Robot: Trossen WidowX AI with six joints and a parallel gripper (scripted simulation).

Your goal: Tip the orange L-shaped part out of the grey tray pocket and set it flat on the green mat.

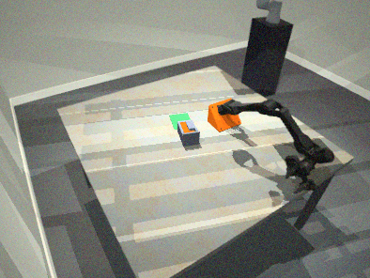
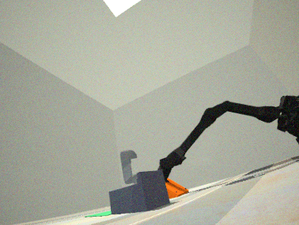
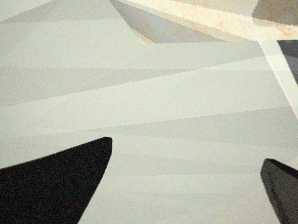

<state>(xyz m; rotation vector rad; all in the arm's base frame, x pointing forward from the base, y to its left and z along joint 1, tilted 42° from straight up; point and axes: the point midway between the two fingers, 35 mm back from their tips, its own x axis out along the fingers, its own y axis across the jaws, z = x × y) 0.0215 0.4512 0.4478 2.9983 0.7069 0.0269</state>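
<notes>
Right now my gripper tip is 21 cm short of the orange L-shaped part, 58 cm to the left of it and 6 cm above it. Round my gripper tip: green mat: 18 cm ahead, 74 cm to the right, 13 cm below.
</notes>
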